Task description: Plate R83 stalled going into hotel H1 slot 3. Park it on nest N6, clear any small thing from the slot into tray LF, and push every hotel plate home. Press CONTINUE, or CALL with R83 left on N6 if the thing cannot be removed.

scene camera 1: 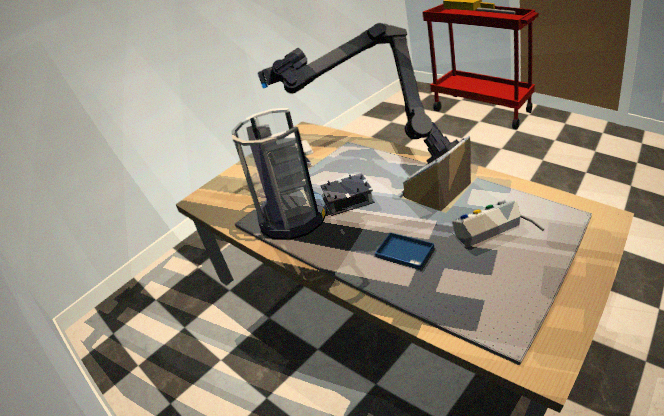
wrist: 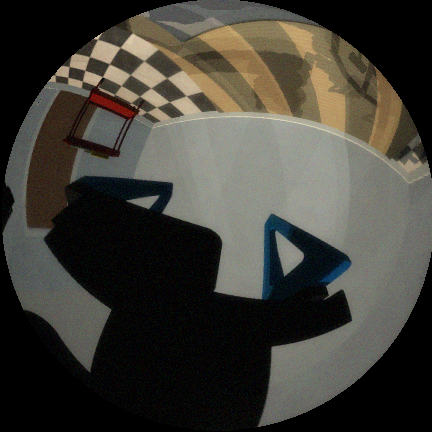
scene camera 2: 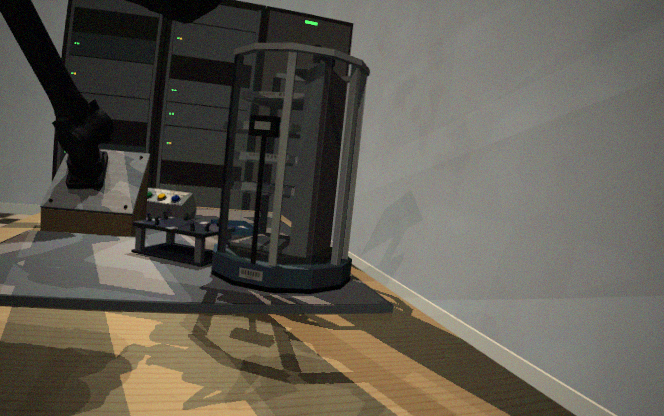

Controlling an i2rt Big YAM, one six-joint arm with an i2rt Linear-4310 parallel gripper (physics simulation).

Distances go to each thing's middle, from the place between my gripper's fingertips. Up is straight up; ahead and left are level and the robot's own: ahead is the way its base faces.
Scene:
My gripper is now 28 cm short of the round plate rack (scene camera 2: 295, 118), 25 cm to the right of it and 21 cm above it.

